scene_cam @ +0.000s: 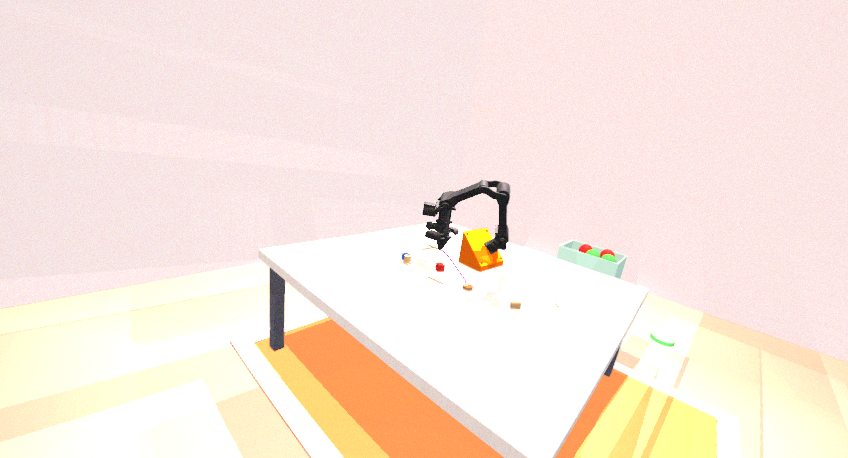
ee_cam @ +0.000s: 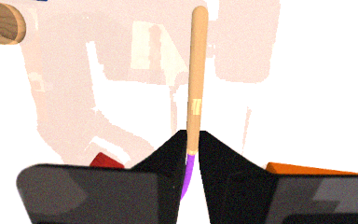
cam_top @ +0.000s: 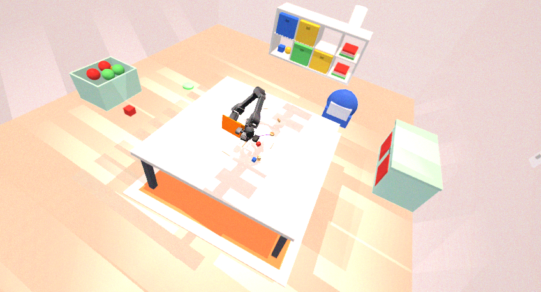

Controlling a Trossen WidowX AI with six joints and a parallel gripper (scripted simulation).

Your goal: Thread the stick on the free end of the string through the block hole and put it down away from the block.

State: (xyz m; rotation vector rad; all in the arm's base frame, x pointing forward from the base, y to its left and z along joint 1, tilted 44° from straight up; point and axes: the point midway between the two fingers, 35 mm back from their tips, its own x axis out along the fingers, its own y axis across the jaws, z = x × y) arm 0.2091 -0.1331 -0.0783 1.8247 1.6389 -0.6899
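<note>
My gripper tip is now 8 cm short of the red cube, 7 cm to the right of it and 4 cm above it. Also, from my gripper tip: short wooden cylinder: 15 cm ahead, 6 cm to the right, 4 cm below; then wooden stick: 18 cm ahead, 12 cm to the left, 5 cm below; then blue cube: 13 cm ahead, 10 cm to the right, 4 cm below.
</note>
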